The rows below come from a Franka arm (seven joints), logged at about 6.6 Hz.
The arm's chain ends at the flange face. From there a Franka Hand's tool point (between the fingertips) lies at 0.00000 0.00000 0.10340 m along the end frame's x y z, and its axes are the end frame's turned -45 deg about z.
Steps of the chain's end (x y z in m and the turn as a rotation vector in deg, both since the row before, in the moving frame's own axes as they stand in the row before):
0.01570, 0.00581, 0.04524, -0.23, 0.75, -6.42
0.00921, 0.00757, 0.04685, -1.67, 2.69, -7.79
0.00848, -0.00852, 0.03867, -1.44, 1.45, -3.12
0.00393, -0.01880, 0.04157, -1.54, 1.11, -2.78
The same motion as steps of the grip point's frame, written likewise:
0.00773, 0.01642, 0.04523, -0.69, 0.37, -6.42
0.00283, 0.01732, 0.04669, -3.08, 0.72, -7.79
0.01213, 0.00366, 0.03860, -2.04, 0.01, -3.12
0.01561, -0.00712, 0.04151, -1.87, -0.30, -2.78

